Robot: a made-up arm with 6 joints. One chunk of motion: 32 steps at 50 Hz.
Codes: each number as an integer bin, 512 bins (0 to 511) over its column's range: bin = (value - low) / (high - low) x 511, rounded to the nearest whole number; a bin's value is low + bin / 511 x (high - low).
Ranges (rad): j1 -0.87..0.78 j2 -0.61..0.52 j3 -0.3..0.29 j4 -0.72..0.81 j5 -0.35..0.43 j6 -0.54..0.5
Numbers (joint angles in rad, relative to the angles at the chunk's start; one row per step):
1: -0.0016 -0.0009 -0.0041 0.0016 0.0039 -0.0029
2: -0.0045 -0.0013 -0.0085 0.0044 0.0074 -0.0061
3: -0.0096 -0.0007 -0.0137 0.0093 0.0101 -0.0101
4: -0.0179 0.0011 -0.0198 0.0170 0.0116 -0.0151
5: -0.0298 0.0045 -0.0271 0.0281 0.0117 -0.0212
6: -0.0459 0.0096 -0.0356 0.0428 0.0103 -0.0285
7: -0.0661 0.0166 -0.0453 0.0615 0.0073 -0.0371
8: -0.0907 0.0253 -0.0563 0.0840 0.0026 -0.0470
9: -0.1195 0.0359 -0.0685 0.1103 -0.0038 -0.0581
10: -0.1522 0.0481 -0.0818 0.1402 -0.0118 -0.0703
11: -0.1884 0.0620 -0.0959 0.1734 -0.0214 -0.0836
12: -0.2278 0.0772 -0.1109 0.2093 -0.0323 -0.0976
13: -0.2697 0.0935 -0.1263 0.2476 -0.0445 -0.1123
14: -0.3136 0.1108 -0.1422 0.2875 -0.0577 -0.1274
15: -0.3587 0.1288 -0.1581 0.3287 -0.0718 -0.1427
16: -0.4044 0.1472 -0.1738 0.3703 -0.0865 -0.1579
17: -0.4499 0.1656 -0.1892 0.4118 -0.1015 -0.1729
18: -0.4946 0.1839 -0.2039 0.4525 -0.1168 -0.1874
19: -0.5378 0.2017 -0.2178 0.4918 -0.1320 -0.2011
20: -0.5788 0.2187 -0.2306 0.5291 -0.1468 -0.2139
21: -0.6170 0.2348 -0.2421 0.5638 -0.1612 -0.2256
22: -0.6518 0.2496 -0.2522 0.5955 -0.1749 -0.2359
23: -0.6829 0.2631 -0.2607 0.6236 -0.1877 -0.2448
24: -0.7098 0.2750 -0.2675 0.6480 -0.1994 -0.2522
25: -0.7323 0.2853 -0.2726 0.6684 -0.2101 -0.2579
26: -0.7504 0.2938 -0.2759 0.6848 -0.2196 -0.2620
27: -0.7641 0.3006 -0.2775 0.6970 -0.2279 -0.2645
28: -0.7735 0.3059 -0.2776 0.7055 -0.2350 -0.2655
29: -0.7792 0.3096 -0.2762 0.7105 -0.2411 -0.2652
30: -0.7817 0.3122 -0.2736 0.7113 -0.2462 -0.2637
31: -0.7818 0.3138 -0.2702 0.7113 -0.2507 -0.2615
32: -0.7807 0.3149 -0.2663 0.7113 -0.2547 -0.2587
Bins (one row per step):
1: 269 275 256 241 232 264
2: 268 275 252 242 234 262
3: 266 276 248 244 236 260
4: 264 276 243 246 237 258
5: 260 278 236 250 237 255
6: 255 280 229 255 236 251
7: 249 283 221 261 234 247
8: 241 287 211 269 231 242
9: 232 292 201 277 227 237
10: 222 298 189 287 222 231
11: 211 304 177 298 215 224
12: 199 311 164 310 208 217
13: 186 318 150 323 200 210
14: 172 326 137 336 191 203
15: 158 334 123 350 182 195
16: 144 342 109 364 173 188
17: 130 351 96 378 163 180
18: 116 359 83 392 153 173
19: 103 367 71 405 143 167
20: 90 375 60 417 133 160
21: 78 382 50 429 124 154
22: 68 389 41 439 115 149
23: 58 395 34 449 106 145
24: 50 400 28 457 99 141
25: 43 405 24 464 92 139
26: 37 409 21 469 85 137
27: 33 412 19 473 80 135
28: 30 414 19 476 75 135
29: 28 416 21 478 71 135
30: 27 417 23 478 68 136
31: 27 418 26 478 65 137
32: 28 418 29 478 62 138

